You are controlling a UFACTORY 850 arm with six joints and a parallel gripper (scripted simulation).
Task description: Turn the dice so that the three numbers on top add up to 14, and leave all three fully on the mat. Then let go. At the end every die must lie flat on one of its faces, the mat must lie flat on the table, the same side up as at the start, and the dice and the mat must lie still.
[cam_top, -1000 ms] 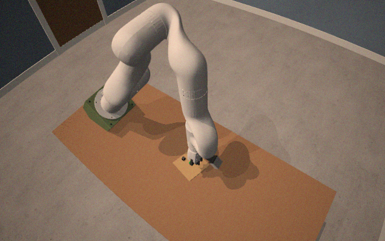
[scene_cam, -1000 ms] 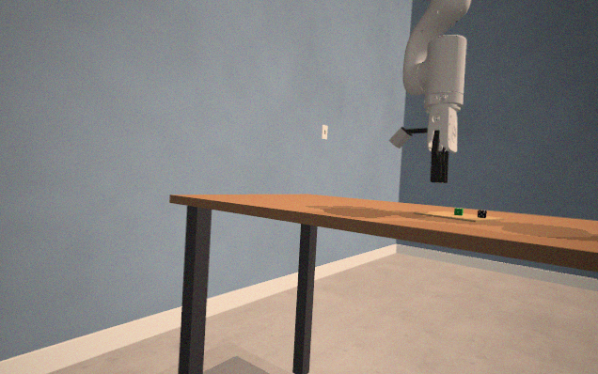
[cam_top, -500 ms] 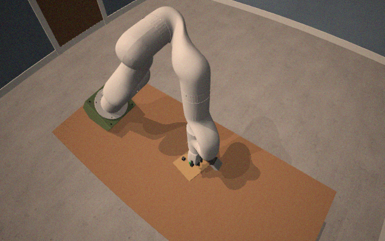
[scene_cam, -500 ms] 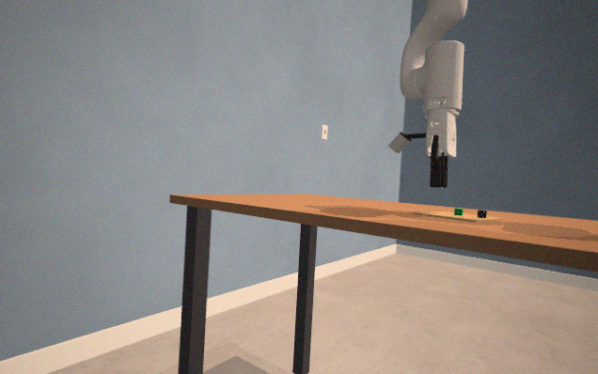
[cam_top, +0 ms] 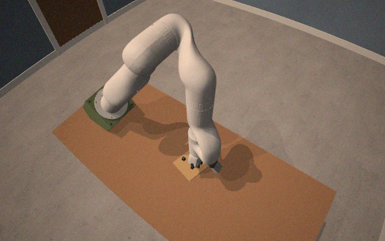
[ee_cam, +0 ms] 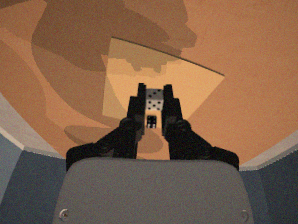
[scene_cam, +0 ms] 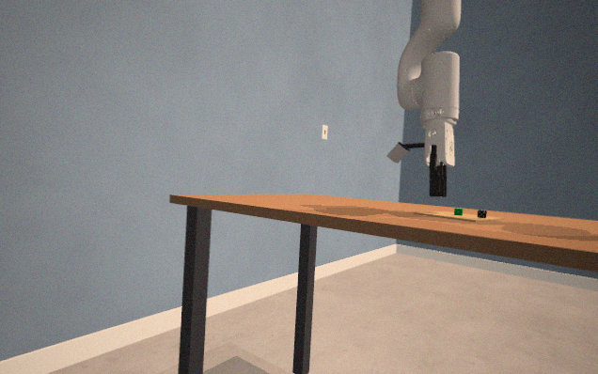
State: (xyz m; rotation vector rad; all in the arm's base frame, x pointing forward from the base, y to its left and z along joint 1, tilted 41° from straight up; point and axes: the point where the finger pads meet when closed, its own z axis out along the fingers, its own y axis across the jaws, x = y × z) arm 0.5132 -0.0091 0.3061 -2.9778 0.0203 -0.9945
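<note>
The green die is 5 cm below my hand and 5 cm behind it. Round my hand: white die 1 cm below; then black die 10 cm behind, 5 cm below; then mat 6 cm below, 5 cm behind.
</note>
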